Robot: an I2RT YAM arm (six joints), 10 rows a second.
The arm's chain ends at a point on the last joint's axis. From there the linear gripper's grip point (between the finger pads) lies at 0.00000 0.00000 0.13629 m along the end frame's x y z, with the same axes.
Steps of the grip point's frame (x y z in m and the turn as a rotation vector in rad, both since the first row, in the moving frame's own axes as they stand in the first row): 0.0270 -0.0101 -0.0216 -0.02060 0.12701 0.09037; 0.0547 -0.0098 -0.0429 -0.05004 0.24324 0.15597; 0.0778 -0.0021 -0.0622 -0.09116 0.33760 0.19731; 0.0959 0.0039 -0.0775 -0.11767 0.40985 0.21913; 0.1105 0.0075 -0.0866 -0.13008 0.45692 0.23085; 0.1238 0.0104 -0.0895 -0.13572 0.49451 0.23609; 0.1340 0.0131 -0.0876 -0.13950 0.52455 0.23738
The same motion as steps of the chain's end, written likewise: 0.0099 -0.0137 -0.0205 -0.02060 0.12701 0.09037; 0.0225 -0.0191 -0.0387 -0.05004 0.24324 0.15597; 0.0342 -0.0187 -0.0540 -0.09116 0.33760 0.19731; 0.0439 -0.0175 -0.0653 -0.11767 0.40985 0.21913; 0.0531 -0.0164 -0.0716 -0.13008 0.45692 0.23085; 0.0621 -0.0149 -0.0721 -0.13572 0.49451 0.23609; 0.0688 -0.0131 -0.0681 -0.13950 0.52455 0.23738
